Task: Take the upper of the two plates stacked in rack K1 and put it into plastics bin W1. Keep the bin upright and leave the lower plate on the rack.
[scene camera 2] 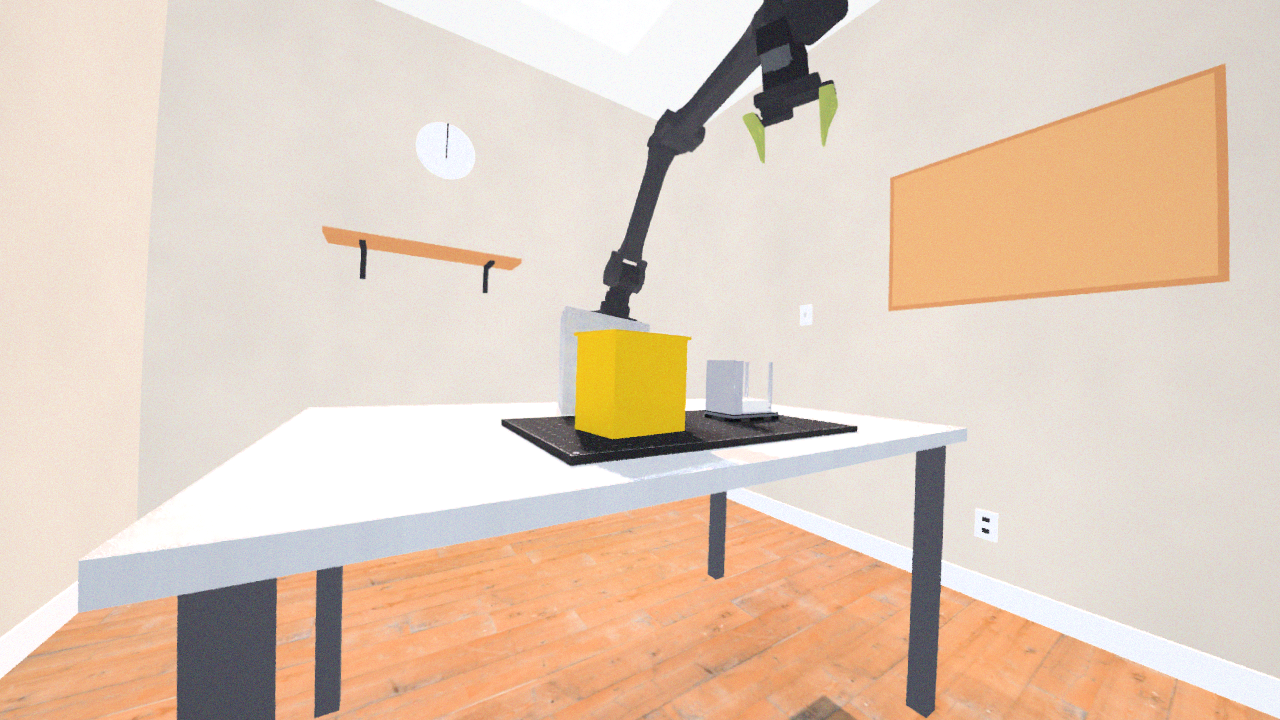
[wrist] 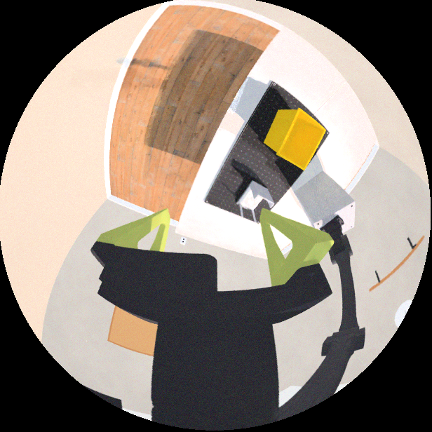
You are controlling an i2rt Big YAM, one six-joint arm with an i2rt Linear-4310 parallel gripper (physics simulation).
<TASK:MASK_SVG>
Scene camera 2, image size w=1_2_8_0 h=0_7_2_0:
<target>my gripper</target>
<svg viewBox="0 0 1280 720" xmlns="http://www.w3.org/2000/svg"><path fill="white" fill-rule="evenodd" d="M833 80L822 83L819 73L814 72L753 96L754 106L760 110L762 120L754 112L745 114L742 118L755 142L760 161L763 164L765 163L764 128L792 119L793 108L818 99L822 146L825 146L829 127L838 108Z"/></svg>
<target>yellow bin W1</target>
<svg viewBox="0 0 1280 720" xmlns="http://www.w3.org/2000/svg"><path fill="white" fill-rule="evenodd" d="M574 333L574 336L578 336L575 429L610 439L685 431L687 340L691 340L691 337L618 329Z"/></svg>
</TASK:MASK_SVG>
